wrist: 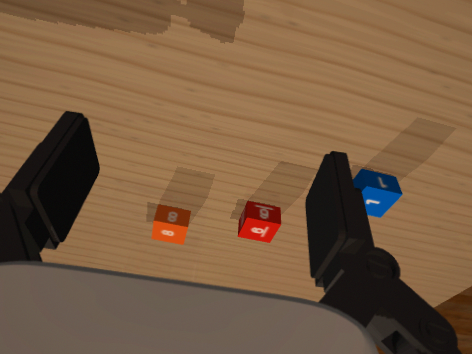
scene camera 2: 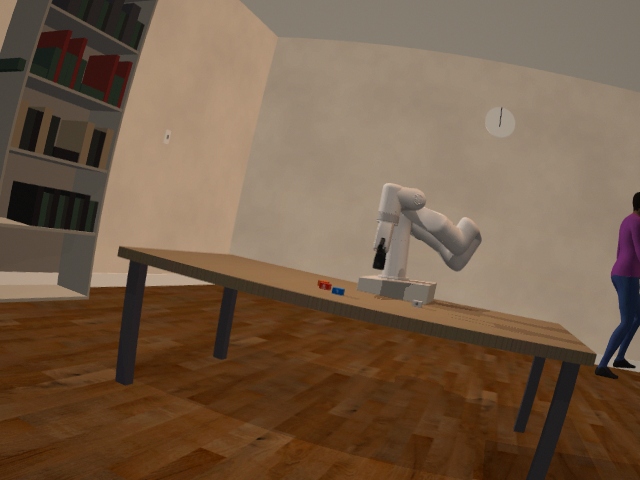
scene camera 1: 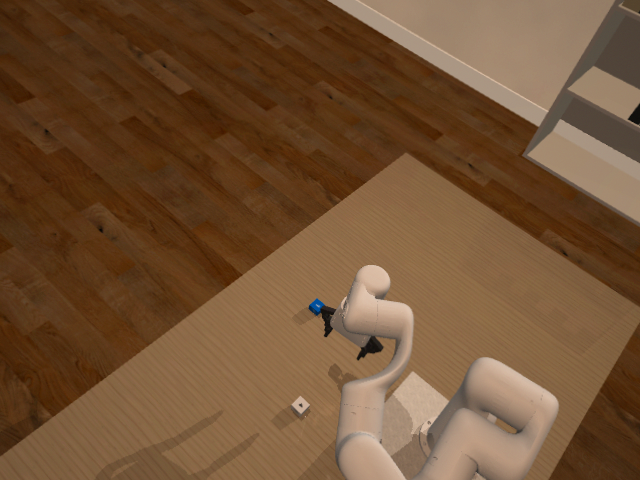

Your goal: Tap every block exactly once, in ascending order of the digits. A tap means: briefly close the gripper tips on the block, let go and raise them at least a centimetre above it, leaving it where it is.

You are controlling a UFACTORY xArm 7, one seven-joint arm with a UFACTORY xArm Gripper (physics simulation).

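My gripper (scene camera 1: 342, 347) (scene camera 2: 379, 267) (wrist: 205, 158) is open and empty, high above the table. In the wrist view, the orange block (scene camera 2: 320, 282) (wrist: 170, 231) marked 8 and the red block (scene camera 2: 325, 286) (wrist: 259, 227) with an underlined 6 or 9 show between the fingers, far below them. The blue block (scene camera 1: 316, 306) (scene camera 2: 338, 291) (wrist: 385, 200) marked 1 lies beyond the right finger, which partly covers it. A white block (scene camera 1: 300, 406) (scene camera 2: 417, 303) has a dark mark too small to read. The arm hides the orange and red blocks in scene camera 1.
The blocks rest on the wooden table (scene camera 1: 206, 351) (scene camera 2: 206, 263). The arm's light base (scene camera 2: 372, 287) stands on it, behind the blocks in scene camera 2. A bookshelf (scene camera 1: 581, 77) (scene camera 2: 77, 258) stands off the table. A person (scene camera 2: 628, 242) stands at the right in scene camera 2.
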